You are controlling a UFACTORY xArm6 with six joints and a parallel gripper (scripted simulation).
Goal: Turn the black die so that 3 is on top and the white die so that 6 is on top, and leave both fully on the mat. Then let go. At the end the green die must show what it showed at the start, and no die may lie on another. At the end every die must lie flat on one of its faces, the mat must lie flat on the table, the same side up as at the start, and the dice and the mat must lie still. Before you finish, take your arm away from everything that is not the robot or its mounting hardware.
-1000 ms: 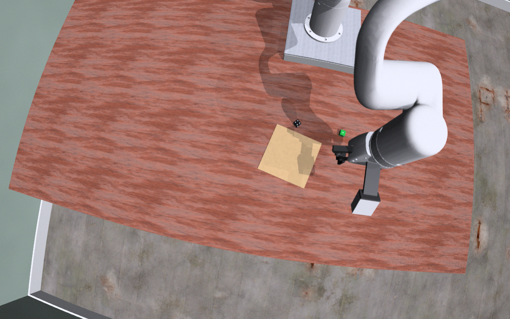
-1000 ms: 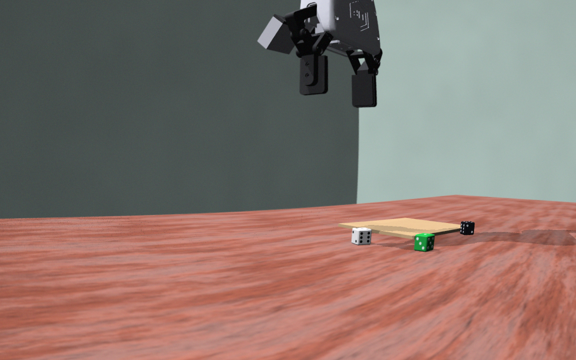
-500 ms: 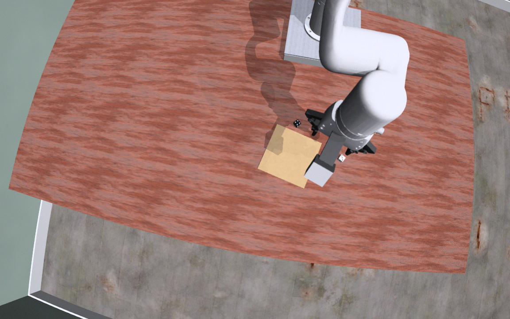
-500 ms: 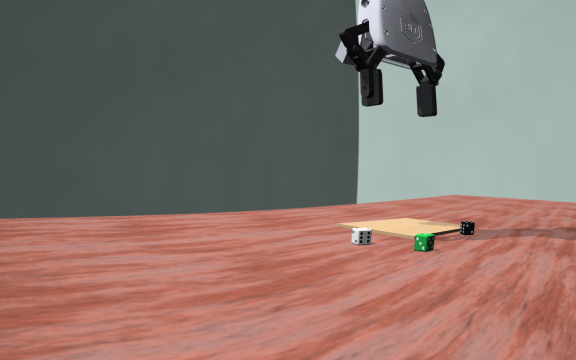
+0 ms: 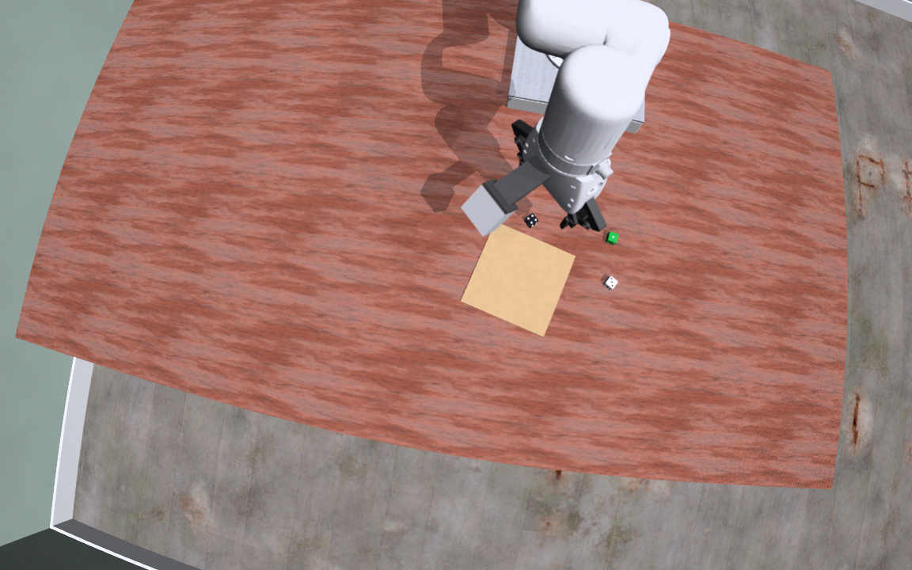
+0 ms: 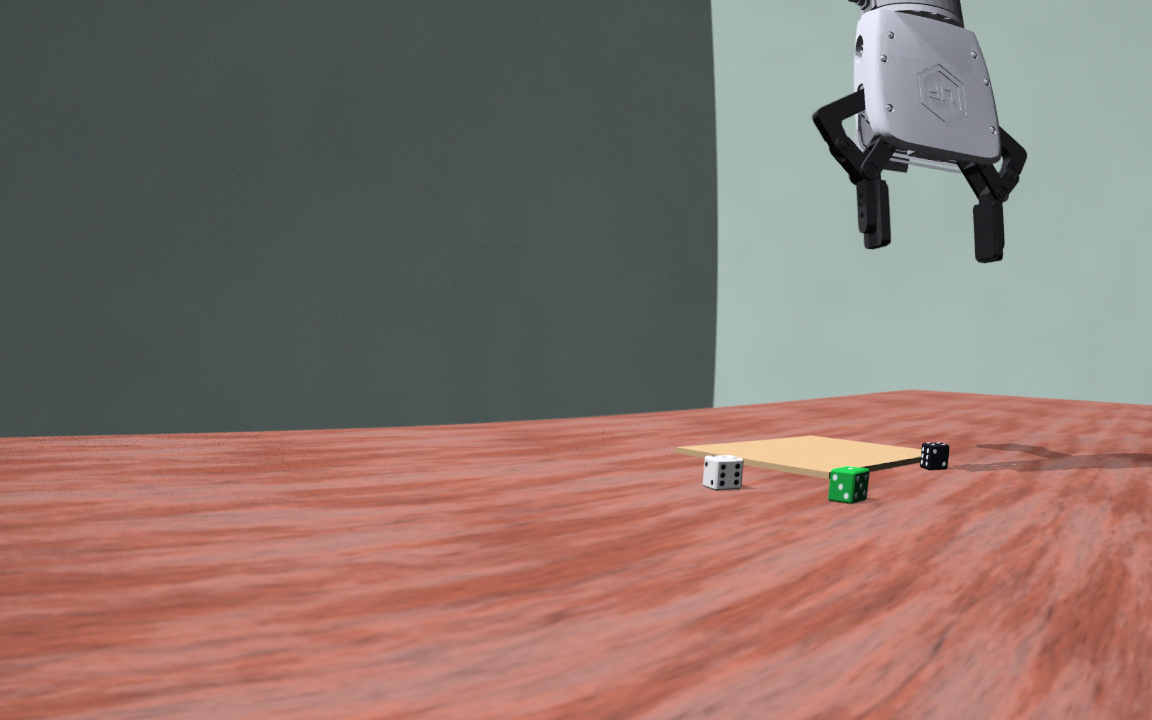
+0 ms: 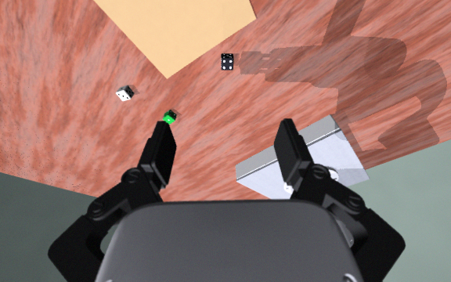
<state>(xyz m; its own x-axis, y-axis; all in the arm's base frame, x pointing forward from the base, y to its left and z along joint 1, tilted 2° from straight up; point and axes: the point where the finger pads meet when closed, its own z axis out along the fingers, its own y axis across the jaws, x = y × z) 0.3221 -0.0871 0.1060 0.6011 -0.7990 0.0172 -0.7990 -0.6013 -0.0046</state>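
Right now the black die is 14 cm below my hand. From my hand the other things lie so: green die: 14 cm below, 13 cm to the left, 2 cm ahead; white die: 14 cm below, 12 cm to the left, 10 cm ahead; tan mat: 14 cm below, 9 cm ahead, 2 cm to the right.
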